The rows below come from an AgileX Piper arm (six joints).
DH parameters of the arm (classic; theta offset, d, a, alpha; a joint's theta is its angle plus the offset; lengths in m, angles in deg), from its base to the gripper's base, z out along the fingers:
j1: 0 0.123 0 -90
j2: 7.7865 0 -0.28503 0
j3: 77.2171 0 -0.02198 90
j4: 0 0.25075 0 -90
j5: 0 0 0 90
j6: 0 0.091 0 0
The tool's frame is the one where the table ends.
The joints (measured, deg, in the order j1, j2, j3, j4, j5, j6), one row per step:
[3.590 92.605 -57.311 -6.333 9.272 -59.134]
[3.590 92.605 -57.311 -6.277 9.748 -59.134]
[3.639 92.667 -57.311 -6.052 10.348 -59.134]
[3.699 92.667 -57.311 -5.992 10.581 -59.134]
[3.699 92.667 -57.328 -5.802 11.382 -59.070]
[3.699 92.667 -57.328 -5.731 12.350 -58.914]
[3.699 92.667 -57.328 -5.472 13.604 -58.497]
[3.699 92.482 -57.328 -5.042 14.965 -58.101]
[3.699 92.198 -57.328 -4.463 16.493 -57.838]
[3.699 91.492 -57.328 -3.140 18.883 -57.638]
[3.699 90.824 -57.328 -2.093 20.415 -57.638]
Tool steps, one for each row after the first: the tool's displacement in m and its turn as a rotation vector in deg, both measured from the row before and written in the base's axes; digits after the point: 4 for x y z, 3 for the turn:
[-0.0005 -0.0001 -0.0006 -0.008 0.474 -0.073]
[-0.0005 0.0002 -0.0011 0.120 0.667 -0.120]
[-0.0003 0.0003 -0.0003 0.025 0.234 0.009]
[-0.0008 -0.0001 -0.0009 0.120 0.788 -0.209]
[-0.0010 -0.0002 -0.0011 0.066 0.966 -0.224]
[-0.0014 -0.0002 -0.0014 0.384 1.266 -0.522]
[-0.0019 -0.0001 -0.0004 0.515 1.197 -0.602]
[-0.0023 -0.0001 0.0000 0.541 1.270 -0.587]
[-0.0042 0.0001 0.0016 1.098 1.749 -0.936]
[-0.0032 0.0003 0.0023 0.826 0.918 -0.566]

